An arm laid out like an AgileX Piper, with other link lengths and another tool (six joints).
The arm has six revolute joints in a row. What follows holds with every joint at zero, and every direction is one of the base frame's.
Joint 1 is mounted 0.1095 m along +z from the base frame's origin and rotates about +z.
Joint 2 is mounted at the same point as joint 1 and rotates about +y.
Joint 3 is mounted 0.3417 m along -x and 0.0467 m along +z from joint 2 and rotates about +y.
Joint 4 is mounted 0.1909 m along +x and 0.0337 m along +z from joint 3 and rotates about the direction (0.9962, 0, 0.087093).
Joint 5 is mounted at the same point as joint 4 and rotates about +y.
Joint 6 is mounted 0.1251 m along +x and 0.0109 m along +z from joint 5 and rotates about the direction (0.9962, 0, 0.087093).
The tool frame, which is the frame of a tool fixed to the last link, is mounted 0.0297 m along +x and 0.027 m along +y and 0.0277 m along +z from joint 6; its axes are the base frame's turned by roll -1.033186, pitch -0.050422 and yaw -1.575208 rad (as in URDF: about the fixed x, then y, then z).
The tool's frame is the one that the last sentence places.
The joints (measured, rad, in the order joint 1, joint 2, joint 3, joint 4, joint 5, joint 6), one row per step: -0.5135 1.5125 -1.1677 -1.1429 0.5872 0.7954; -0.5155 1.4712 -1.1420 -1.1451 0.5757 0.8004; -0.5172 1.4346 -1.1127 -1.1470 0.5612 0.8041; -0.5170 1.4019 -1.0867 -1.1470 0.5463 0.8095; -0.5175 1.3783 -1.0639 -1.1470 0.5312 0.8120; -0.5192 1.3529 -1.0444 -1.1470 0.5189 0.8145; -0.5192 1.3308 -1.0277 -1.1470 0.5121 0.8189; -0.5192 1.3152 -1.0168 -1.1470 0.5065 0.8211
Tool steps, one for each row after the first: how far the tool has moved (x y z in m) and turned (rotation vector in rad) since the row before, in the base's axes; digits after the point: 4 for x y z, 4 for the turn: -0.0101 0.0066 0.0068 -0.0076 -0.0220 0.0066; -0.0089 0.0066 0.0036 -0.0039 -0.0152 0.0101; -0.0074 0.0066 0.0030 -0.0013 -0.0170 0.0112; -0.0052 0.0052 0.0008 0.0004 -0.0096 0.0119; -0.0060 0.0048 0.0021 -0.0021 -0.0127 0.0082; -0.0054 0.0041 0.0016 -0.0008 -0.0113 0.0044; -0.0037 0.0030 0.0014 -0.0015 -0.0084 0.0042
